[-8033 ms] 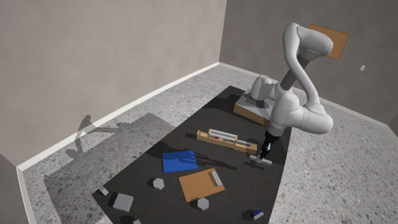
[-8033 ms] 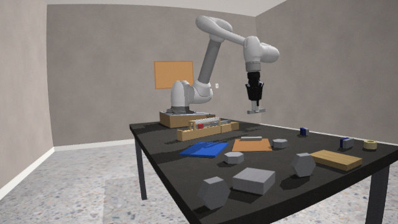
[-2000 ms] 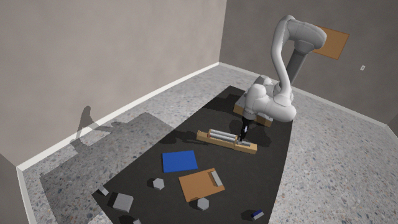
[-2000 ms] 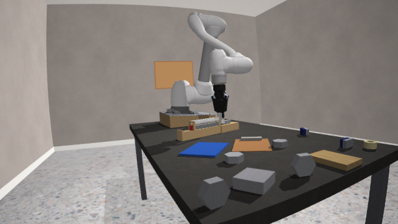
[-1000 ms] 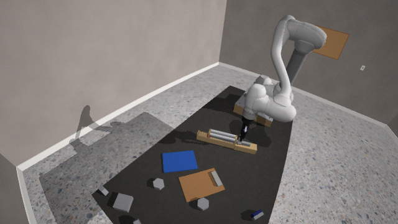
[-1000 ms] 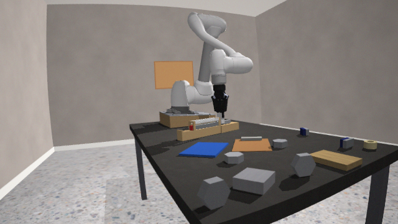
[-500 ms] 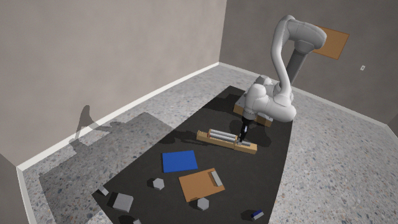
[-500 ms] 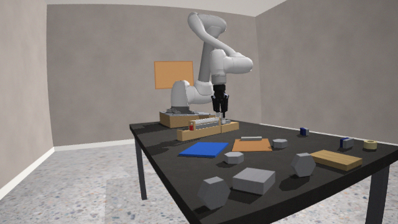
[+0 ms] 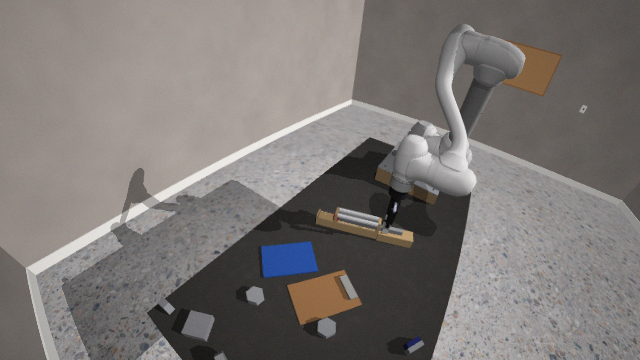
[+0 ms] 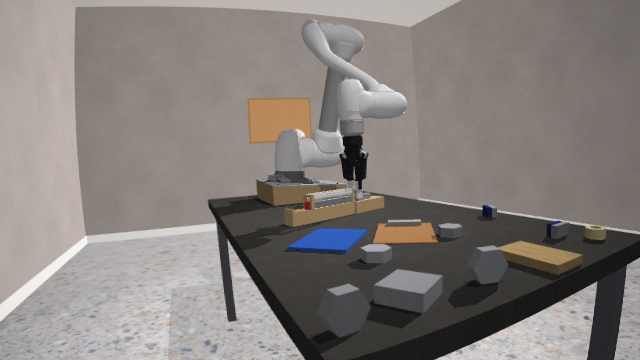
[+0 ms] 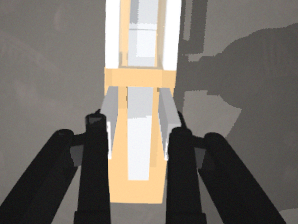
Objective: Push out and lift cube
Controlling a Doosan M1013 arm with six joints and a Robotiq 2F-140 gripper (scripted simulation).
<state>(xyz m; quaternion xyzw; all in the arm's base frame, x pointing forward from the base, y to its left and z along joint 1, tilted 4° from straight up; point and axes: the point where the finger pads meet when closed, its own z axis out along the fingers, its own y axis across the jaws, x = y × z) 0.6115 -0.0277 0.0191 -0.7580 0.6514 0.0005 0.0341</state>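
Now: the light grey stick 30 mm below my hand and 10 mm to the left of it. Also, from my hand: channel (120 mm to the right, 30 mm below, 20 mm ahead); grey bar (130 mm to the right, 30 mm below, 20 mm ahead); red cube (220 mm to the right, 40 mm ahead, 30 mm below).
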